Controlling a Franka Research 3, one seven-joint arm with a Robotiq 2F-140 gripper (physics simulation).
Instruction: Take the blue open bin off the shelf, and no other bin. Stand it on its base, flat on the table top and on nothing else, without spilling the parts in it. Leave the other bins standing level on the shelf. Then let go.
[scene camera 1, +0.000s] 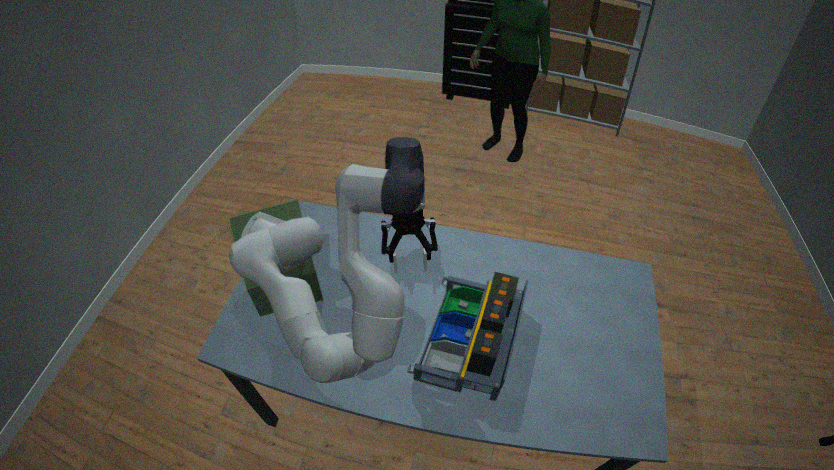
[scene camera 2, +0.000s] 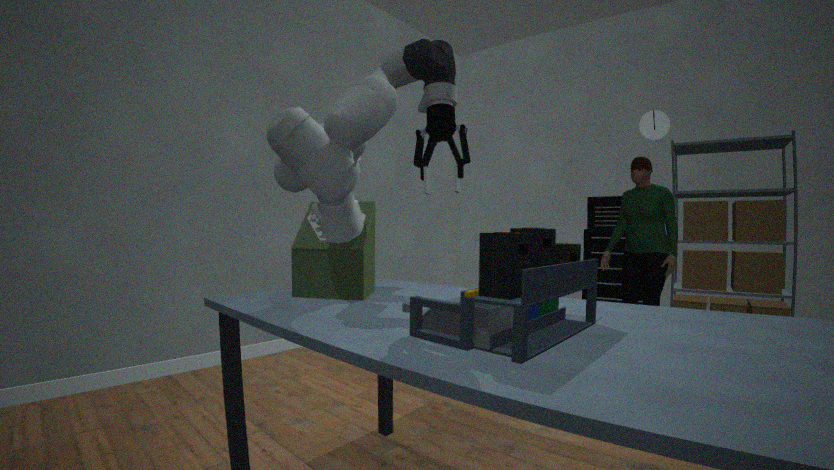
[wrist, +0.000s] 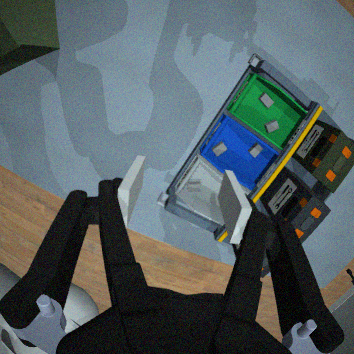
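The blue open bin (scene camera 1: 452, 328) (wrist: 234, 151) sits in the lower front row of the grey shelf (scene camera 1: 436, 377) (scene camera 2: 559, 281) (wrist: 192, 212), between the green bin (scene camera 1: 463, 300) (wrist: 270, 111) and the light grey bin (scene camera 1: 446, 356) (wrist: 200, 187). Two small grey parts show in the blue bin in the wrist view. Its blue side shows partly through the shelf in scene camera 2. My gripper (scene camera 1: 410, 263) (scene camera 2: 441, 189) (wrist: 182, 177) is partly open and empty, high above the table and apart from the shelf. In the wrist view its fingers appear turned askew to the bin row.
Dark cases with orange latches (scene camera 1: 486, 347) (scene camera 2: 501, 262) (wrist: 300, 210) stand on the upper level behind a yellow strip (scene camera 1: 476, 328) (wrist: 287, 155). The shelf stands on the table (scene camera 1: 589, 350) (scene camera 2: 700, 361). A green block (scene camera 2: 332, 271) is under the arm's base. A person (scene camera 1: 519, 52) (scene camera 2: 647, 221) stands beyond the table.
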